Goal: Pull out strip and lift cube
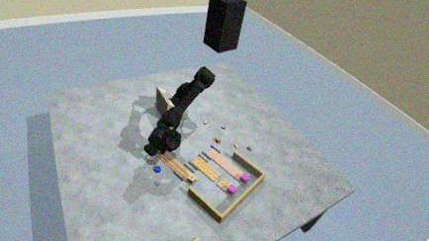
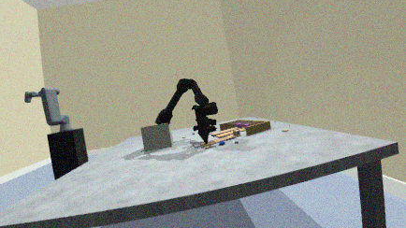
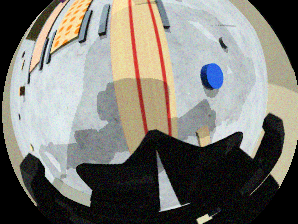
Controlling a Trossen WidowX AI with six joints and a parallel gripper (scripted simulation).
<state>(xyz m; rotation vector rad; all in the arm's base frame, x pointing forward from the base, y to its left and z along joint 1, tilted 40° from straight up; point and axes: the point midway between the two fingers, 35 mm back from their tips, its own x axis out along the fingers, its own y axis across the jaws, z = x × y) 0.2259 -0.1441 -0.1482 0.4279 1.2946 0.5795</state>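
Now: the labelled cube 20 cm ahead of my gripper tip, 3 cm to the left of it and 2 cm above it. Also, from my gripper tip: blue disc 7 cm ahead, 7 cm to the right.
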